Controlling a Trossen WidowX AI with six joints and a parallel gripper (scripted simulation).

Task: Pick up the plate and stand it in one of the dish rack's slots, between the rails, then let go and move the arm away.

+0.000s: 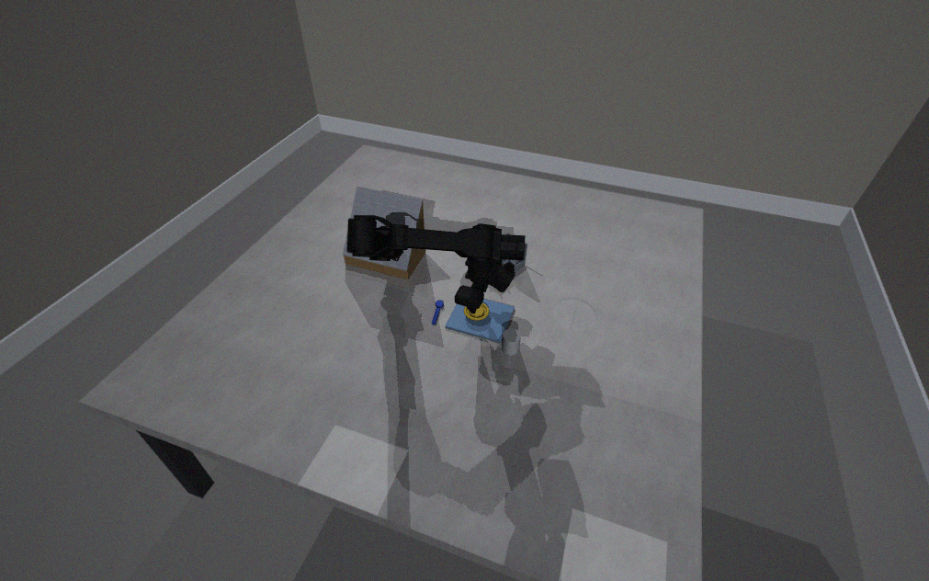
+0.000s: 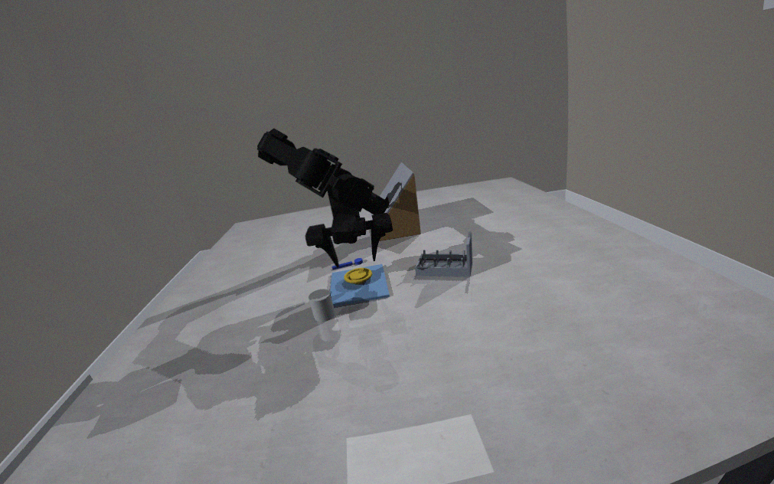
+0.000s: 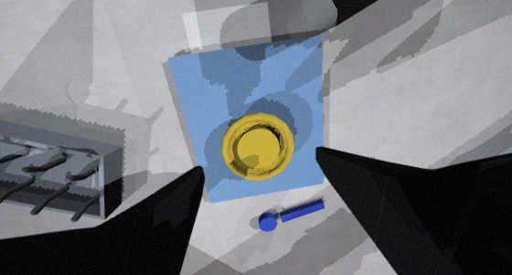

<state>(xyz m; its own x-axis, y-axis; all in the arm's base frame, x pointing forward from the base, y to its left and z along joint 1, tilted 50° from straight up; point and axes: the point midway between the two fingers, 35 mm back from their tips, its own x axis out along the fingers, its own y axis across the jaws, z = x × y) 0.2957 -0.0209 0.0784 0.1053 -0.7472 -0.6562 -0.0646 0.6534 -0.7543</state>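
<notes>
Right now the yellow plate is 4 cm below my gripper tip. Also, from my gripper tip: blue mat (5 cm below, 1 cm ahead); white cup (12 cm ahead, 7 cm to the right, 3 cm below); grey dish rack (20 cm to the left, 3 cm below, 1 cm behind).
</notes>
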